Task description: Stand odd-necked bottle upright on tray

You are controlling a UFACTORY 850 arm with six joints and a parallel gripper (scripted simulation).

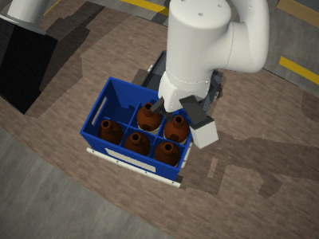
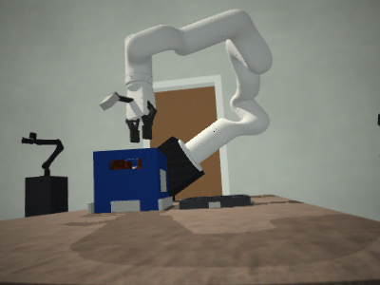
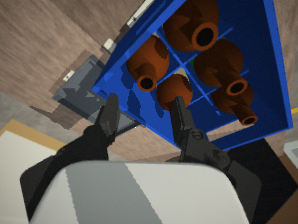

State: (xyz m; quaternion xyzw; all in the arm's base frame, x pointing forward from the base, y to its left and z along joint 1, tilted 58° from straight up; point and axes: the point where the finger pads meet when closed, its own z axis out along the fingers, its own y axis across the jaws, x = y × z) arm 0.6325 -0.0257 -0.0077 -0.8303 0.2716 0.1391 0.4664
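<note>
Right now my hand is 80 mm past the blue crate, 50 mm to the left of it and 140 mm above it. Also, from my hand: dark grey tray 80 mm behind, 210 mm to the left, 210 mm below.
</note>
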